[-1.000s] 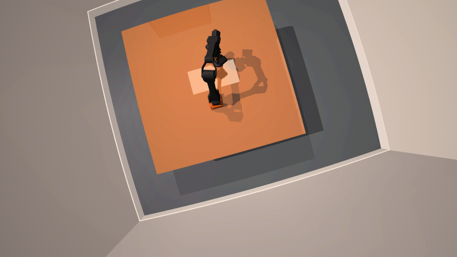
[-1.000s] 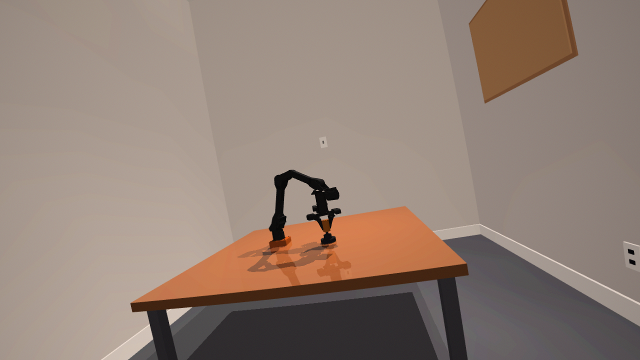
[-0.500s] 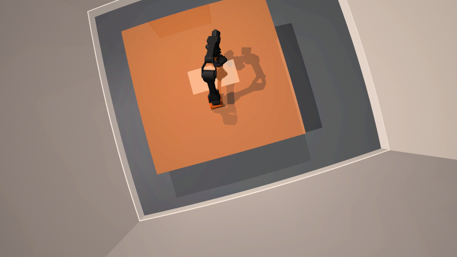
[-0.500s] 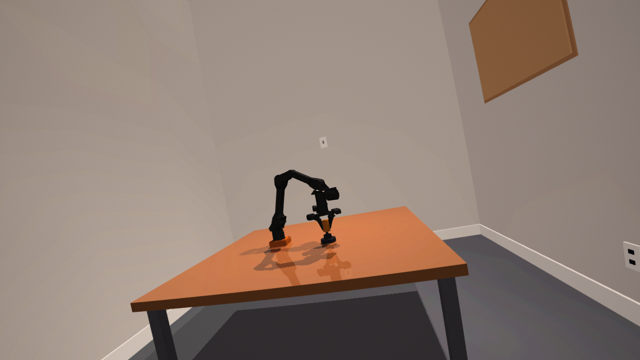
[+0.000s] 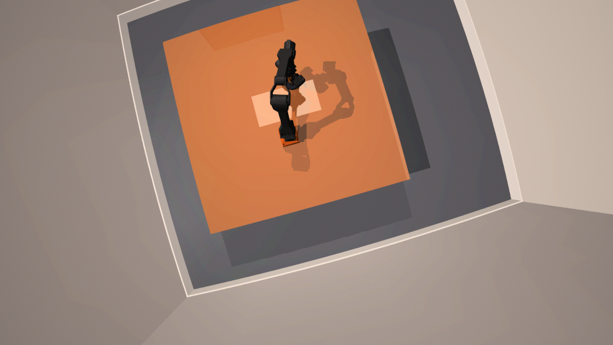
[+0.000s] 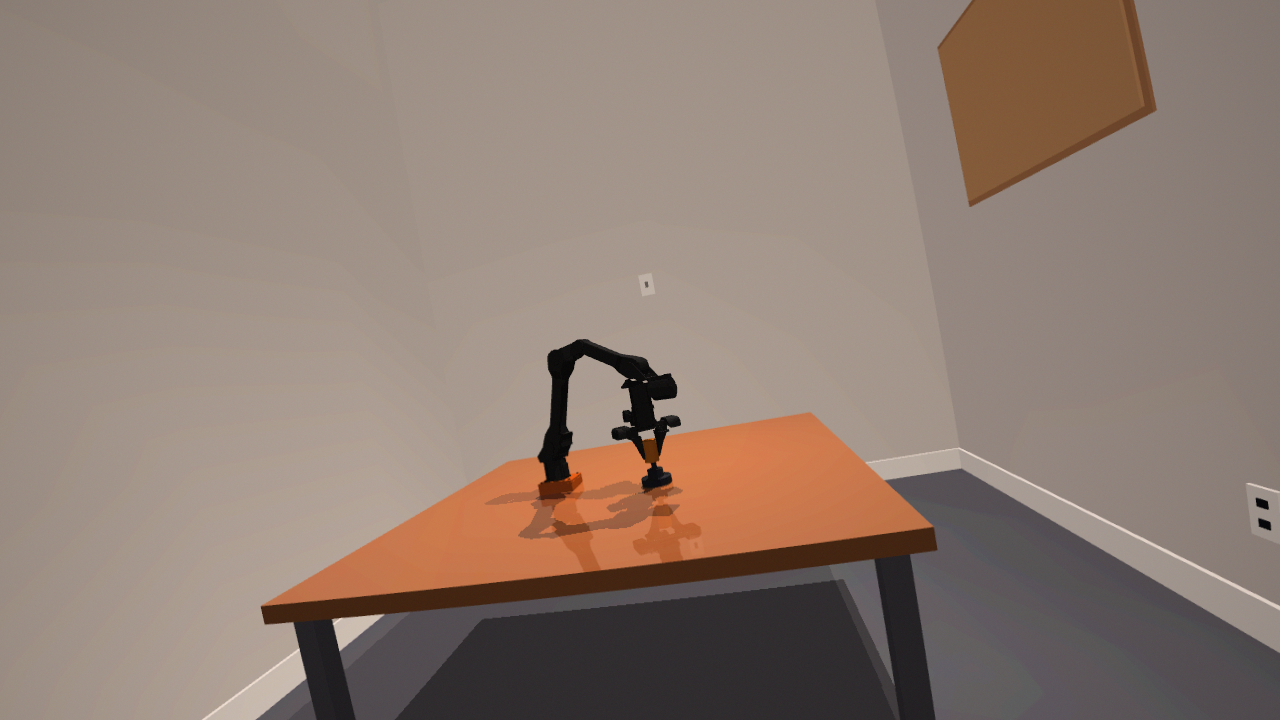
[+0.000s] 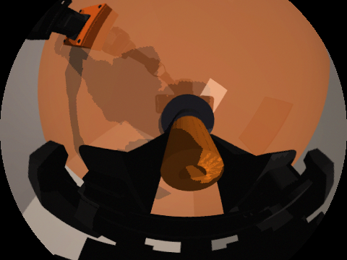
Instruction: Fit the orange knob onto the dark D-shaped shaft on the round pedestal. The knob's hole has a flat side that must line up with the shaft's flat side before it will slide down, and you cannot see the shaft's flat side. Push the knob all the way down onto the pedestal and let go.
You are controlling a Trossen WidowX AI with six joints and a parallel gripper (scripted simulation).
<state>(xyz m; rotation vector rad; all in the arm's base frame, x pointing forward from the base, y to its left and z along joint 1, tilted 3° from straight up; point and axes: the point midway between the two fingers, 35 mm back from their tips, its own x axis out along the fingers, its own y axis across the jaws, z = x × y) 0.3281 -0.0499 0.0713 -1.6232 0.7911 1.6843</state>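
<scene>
Now: gripper tip 2 cm below the orange knob. The rest, counted from my gripper tip: dark round pedestal 4 cm below.
</scene>
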